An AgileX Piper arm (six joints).
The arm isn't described. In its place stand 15 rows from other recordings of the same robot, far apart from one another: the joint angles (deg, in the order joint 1, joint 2, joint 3, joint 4, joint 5, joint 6), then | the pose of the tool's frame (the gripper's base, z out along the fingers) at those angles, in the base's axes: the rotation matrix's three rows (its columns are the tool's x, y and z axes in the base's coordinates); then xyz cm.
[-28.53 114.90 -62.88 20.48 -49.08 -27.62] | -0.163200 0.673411 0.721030; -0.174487 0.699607 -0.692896; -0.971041 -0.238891 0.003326; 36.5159 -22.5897 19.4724
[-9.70 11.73 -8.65 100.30 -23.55 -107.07] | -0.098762 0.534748 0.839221; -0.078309 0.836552 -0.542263; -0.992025 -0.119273 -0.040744; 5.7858 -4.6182 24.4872
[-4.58 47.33 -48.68 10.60 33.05 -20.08] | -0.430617 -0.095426 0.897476; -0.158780 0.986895 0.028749; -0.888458 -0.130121 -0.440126; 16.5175 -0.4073 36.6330
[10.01 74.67 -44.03 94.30 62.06 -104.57] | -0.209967 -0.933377 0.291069; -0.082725 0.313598 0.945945; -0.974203 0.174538 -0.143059; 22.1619 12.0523 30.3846
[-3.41 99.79 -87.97 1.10 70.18 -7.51] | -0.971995 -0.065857 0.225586; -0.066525 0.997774 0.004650; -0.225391 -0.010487 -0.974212; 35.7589 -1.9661 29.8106
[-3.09 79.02 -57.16 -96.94 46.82 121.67] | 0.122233 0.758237 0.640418; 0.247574 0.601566 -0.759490; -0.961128 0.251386 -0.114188; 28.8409 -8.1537 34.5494
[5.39 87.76 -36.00 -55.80 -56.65 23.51] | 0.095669 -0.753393 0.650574; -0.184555 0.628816 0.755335; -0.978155 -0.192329 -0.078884; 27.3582 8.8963 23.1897
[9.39 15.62 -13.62 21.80 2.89 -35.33] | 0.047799 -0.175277 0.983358; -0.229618 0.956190 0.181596; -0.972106 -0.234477 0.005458; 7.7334 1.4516 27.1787
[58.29 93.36 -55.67 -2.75 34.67 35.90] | -0.871816 -0.434734 0.225706; -0.357554 0.879742 0.313382; -0.334801 0.192510 -0.922415; 16.6662 26.5018 20.1773
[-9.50 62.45 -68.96 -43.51 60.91 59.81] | -0.197049 0.846097 0.495269; 0.497909 0.521540 -0.692879; -0.844546 0.110068 -0.524049; 18.8027 -8.6975 41.5113
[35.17 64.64 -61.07 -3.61 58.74 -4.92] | -0.617537 -0.628860 0.472422; -0.579673 0.769848 0.267044; -0.531627 -0.108941 -0.839943; 17.7106 11.8804 34.6512
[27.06 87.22 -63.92 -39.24 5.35 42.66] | -0.364513 -0.383799 0.848427; -0.116946 0.922767 0.367184; -0.923826 0.034623 -0.381245; 31.7509 15.6171 31.4372
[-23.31 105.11 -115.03 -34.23 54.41 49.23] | -0.133093 0.858986 0.494398; 0.506370 0.487749 -0.711119; -0.851984 0.155703 -0.499881; 36.4161 -20.2234 42.5872
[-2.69 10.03 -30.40 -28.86 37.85 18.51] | -0.182887 0.322393 0.928771; -0.074869 0.937394 -0.340129; -0.980279 -0.131741 -0.147300; 3.0374 -2.8408 32.4093
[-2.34 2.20 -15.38 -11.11 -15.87 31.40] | 0.518384 -0.199121 0.831642; 0.332153 0.943039 0.018753; -0.788005 0.266511 0.554995; 2.6389 0.3721 32.2040
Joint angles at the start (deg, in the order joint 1, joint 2, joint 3, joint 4, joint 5, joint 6):
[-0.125, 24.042, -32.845, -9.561, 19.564, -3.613]
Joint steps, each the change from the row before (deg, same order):
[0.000, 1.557, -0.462, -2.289, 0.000, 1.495]
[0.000, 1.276, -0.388, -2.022, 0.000, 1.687]
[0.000, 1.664, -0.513, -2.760, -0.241, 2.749]
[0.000, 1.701, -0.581, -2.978, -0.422, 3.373]
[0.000, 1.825, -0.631, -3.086, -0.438, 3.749]
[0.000, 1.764, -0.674, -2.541, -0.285, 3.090]
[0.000, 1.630, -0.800, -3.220, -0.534, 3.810]
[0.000, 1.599, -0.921, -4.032, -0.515, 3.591]
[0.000, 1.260, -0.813, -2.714, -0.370, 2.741]
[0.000, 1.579, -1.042, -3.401, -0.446, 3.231]
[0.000, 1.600, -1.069, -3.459, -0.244, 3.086]
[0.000, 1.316, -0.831, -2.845, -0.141, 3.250]
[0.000, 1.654, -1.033, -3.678, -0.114, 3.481]
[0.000, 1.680, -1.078, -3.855, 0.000, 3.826]
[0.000, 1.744, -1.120, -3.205, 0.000, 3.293]
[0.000, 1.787, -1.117, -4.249, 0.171, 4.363]
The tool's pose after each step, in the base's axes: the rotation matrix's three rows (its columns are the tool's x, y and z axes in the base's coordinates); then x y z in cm. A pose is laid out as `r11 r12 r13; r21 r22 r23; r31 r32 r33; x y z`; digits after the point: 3 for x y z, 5 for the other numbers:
-0.12594 0.04267 0.99112; -0.22926 0.97078 -0.07093; -0.96518 -0.23616 -0.11248; 9.197 -0.646 34.620
-0.14131 0.05015 0.98869; -0.23290 0.96900 -0.08244; -0.96218 -0.24192 -0.12525; 9.646 -0.752 34.657
-0.15607 0.06143 0.98583; -0.23079 0.96817 -0.09686; -0.96041 -0.24263 -0.13692; 10.242 -0.884 34.739
-0.16578 0.07452 0.98334; -0.22218 0.96868 -0.11086; -0.96081 -0.23686 -0.14403; 10.859 -1.013 34.874
-0.17498 0.08794 0.98064; -0.20933 0.96991 -0.12433; -0.96206 -0.22703 -0.15130; 11.532 -1.137 35.005
-0.18480 0.09830 0.97785; -0.19879 0.97068 -0.13515; -0.96246 -0.21936 -0.15984; 12.185 -1.237 35.125
-0.18437 0.11167 0.97649; -0.18800 0.97117 -0.14656; -0.96471 -0.21060 -0.15806; 12.795 -1.342 35.383
-0.18159 0.12508 0.97539; -0.19463 0.96768 -0.16033; -0.96392 -0.21896 -0.15138; 13.395 -1.469 35.723
-0.17803 0.13408 0.97485; -0.19399 0.96645 -0.16835; -0.96471 -0.21908 -0.14605; 13.873 -1.543 36.018
-0.17346 0.14381 0.97428; -0.19689 0.96425 -0.17738; -0.96496 -0.22260 -0.13895; 14.482 -1.626 36.387
-0.17178 0.15363 0.97308; -0.20294 0.96106 -0.18756; -0.96401 -0.22970 -0.13391; 15.106 -1.720 36.731
-0.16969 0.16348 0.97184; -0.19602 0.96084 -0.19586; -0.96581 -0.22374 -0.13100; 15.629 -1.797 36.968
-0.16919 0.17392 0.97012; -0.19926 0.95794 -0.20649; -0.96523 -0.22824 -0.12742; 16.297 -1.895 37.244
-0.16812 0.18593 0.96807; -0.19966 0.95527 -0.21814; -0.96533 -0.22996 -0.12348; 16.983 -2.003 37.520
-0.16823 0.19513 0.96624; -0.19839 0.95345 -0.22709; -0.96558 -0.22989 -0.12169; 17.709 -2.086 37.764
-0.16672 0.20914 0.96357; -0.19664 0.95056 -0.24034; -0.96620 -0.22954 -0.11735; 18.461 -2.208 38.001

